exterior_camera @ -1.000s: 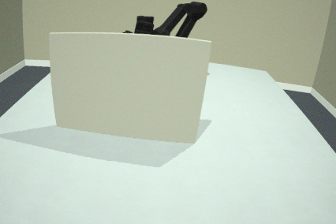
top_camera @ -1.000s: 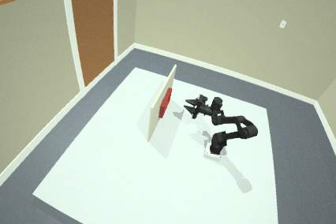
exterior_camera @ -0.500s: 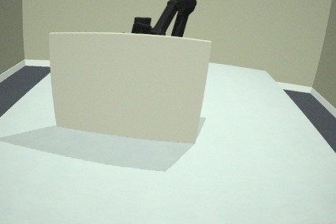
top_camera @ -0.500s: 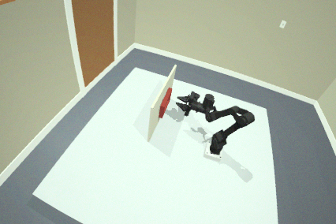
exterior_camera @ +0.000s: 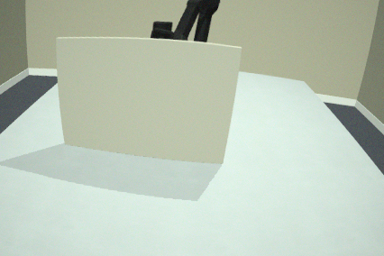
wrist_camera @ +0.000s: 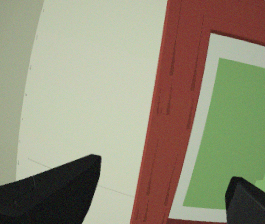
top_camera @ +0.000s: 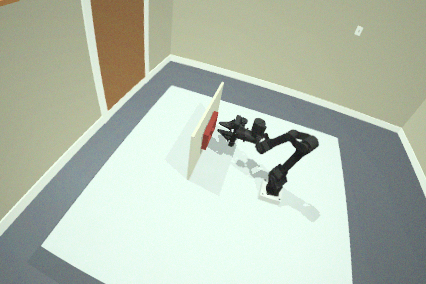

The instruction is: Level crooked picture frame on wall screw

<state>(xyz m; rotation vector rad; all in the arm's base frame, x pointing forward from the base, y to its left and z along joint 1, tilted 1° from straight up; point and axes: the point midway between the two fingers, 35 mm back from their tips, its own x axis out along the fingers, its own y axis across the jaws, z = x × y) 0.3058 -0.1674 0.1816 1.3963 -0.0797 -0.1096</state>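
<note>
The picture frame lies 5 cm below my gripper tip, 4 cm ahead of it and 1 cm to the right of it. From my gripper tip the other things lie so: wall panel: 6 cm below, 5 cm ahead, 3 cm to the right.
</note>
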